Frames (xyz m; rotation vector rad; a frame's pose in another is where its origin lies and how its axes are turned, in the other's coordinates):
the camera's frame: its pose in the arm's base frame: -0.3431 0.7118 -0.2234 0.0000 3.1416 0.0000
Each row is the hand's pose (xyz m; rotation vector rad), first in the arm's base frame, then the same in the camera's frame.
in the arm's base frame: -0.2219 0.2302 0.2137 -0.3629 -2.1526 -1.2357
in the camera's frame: -0.1212 -0.4816 -0.4371 -0.9985 0.6640 0.2932
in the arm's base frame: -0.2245 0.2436 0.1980 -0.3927 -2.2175 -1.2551
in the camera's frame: -0.1186 -0.4682 -0.4214 -0.9935 0.5907 0.3109
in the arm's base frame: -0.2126 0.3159 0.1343 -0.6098 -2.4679 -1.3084
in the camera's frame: -0.1305 -0.3959 -0.3577 -0.9528 0.2961 0.4441
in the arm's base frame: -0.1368 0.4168 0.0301 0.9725 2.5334 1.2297
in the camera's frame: -0.2063 -0.2950 -0.2535 -0.8673 -0.1709 0.6859
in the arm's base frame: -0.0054 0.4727 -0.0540 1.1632 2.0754 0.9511
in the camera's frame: -0.3377 -0.2391 -0.1694 -0.7698 -0.6182 0.9415
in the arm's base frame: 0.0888 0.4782 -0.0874 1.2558 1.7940 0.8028
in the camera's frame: -0.4319 -0.2336 -0.1360 -0.7029 -0.8745 1.0995
